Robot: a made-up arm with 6 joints.
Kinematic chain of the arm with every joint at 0, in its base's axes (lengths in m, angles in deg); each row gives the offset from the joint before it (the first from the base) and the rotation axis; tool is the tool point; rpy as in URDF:
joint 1: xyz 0 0 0.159 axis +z
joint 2: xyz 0 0 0 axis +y
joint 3: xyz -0.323 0 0.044 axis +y
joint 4: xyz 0.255 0 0.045 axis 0.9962 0 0.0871
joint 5: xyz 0 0 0 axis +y
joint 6: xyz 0.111 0 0.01 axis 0.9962 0 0.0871
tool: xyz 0 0 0 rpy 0 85 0
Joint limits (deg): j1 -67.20..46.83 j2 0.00..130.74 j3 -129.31..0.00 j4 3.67..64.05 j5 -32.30..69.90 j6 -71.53..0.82
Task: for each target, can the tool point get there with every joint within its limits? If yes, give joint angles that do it. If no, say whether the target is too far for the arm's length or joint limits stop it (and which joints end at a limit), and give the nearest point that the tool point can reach.
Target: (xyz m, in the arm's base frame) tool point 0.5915 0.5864 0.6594
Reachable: no: too far | nearest point 0.4095 0.4060 0.5054 | short by 0.299 m
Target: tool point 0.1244 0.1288 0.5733
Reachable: yes | joints 38.12 52.27 -67.99 51.46 16.50 -51.81
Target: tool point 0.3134 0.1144 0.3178
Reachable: yes | joints 19.13 83.02 -49.01 30.39 5.60 -42.06
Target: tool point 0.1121 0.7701 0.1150
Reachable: no: too far | nearest point 0.2780 0.4273 0.2050 | short by 0.391 m
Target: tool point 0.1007 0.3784 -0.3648
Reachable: no: joint limits stop it (at a limit: joint 1, joint 2, joint 4) | nearest point 0.1764 0.2364 0.0151 | short by 0.413 m
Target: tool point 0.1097 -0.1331 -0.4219
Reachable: no: joint limits stop it (at a limit: joint 2, joint 4) | nearest point 0.1342 -0.1628 0.0061 | short by 0.430 m
